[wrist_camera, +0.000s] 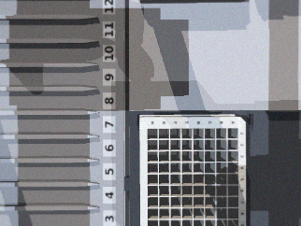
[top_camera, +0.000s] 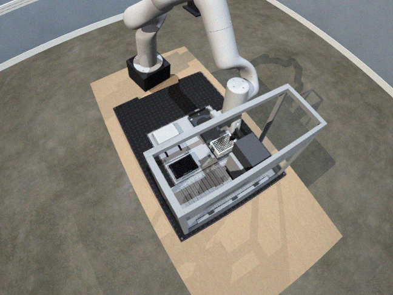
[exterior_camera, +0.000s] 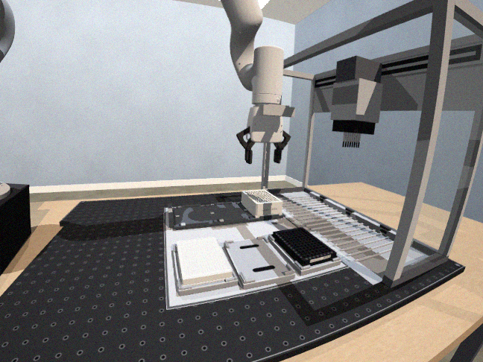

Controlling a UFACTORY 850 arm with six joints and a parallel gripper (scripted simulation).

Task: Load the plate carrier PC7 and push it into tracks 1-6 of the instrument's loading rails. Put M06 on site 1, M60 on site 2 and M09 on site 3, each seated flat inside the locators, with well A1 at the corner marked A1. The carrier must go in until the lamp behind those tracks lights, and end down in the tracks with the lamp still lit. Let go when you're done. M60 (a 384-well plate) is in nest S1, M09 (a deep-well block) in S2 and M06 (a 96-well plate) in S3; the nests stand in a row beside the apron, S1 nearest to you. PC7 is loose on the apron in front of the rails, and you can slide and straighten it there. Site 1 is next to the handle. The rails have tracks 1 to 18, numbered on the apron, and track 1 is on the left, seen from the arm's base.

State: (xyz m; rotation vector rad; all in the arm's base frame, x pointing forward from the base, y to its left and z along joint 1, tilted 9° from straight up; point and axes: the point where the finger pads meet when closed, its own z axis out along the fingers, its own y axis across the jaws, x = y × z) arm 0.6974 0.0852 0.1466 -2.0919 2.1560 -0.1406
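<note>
My gripper is now 23 cm past the nest S1, 22 cm to the left of it and 16 cm above it. From my hand the other things lie so: dark carrier PC7: 15 cm below, 11 cm behind; frame post: 17 cm to the left, 10 cm ahead, 8 cm above; white 96-well plate: 13 cm below.
</note>
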